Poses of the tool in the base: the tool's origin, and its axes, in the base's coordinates. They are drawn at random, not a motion.
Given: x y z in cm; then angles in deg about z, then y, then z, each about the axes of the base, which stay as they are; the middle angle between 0 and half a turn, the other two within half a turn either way.
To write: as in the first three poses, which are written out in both.
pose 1, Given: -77.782 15.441 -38.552 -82.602 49.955 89.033
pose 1, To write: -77.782 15.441 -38.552 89.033 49.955 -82.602
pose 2, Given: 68.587 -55.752 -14.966 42.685 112.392 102.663
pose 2, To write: 68.587 -55.752 -14.966 102.663 112.392 42.685
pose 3, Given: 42.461 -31.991 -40.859 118.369 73.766 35.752
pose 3, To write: 42.461 -31.991 -40.859 35.752 73.766 118.369
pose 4, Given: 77.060 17.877 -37.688 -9.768 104.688 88.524
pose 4, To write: 77.060 17.877 -37.688 88.524 104.688 -9.768
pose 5, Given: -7.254 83.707 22.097 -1.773 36.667 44.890
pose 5, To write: -7.254 83.707 22.097 44.890 36.667 -1.773
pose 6, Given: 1.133 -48.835 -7.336 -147.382 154.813 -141.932
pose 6, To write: 1.133 -48.835 -7.336 -141.932 154.813 -147.382
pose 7, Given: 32.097 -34.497 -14.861 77.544 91.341 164.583
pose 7, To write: 32.097 -34.497 -14.861 164.583 91.341 77.544
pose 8, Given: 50.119 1.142 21.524 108.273 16.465 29.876
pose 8, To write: 50.119 1.142 21.524 29.876 16.465 108.273
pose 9, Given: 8.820 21.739 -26.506 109.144 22.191 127.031
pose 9, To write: 8.820 21.739 -26.506 127.031 22.191 109.144
